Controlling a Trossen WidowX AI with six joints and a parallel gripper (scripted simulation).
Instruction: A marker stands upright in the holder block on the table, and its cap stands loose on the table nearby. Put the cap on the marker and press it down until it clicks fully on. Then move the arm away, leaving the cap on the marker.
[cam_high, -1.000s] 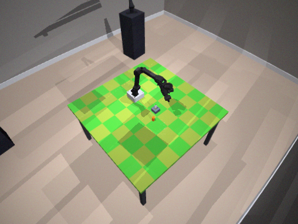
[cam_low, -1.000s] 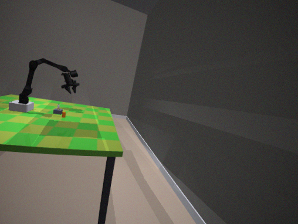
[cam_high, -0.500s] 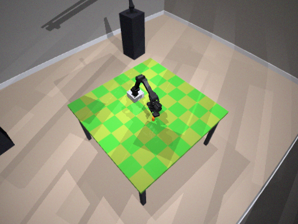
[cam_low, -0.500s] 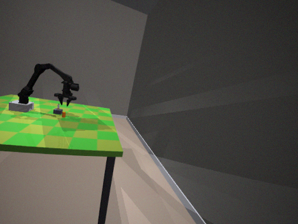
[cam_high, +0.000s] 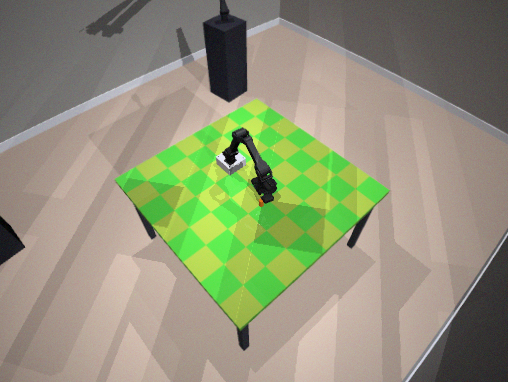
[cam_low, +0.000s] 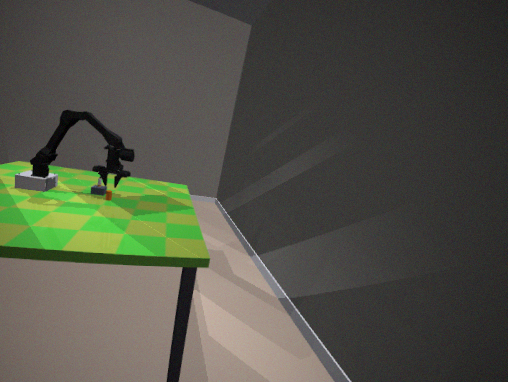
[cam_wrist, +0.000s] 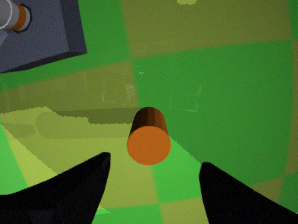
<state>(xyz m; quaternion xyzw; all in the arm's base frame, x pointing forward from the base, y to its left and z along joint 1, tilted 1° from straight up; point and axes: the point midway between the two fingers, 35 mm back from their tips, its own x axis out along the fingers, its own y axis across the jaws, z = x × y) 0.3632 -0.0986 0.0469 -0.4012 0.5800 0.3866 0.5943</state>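
The orange cap lies 50 mm below my gripper tip. Also, from my gripper tip: holder block 70 mm behind, 120 mm to the left, 60 mm below.
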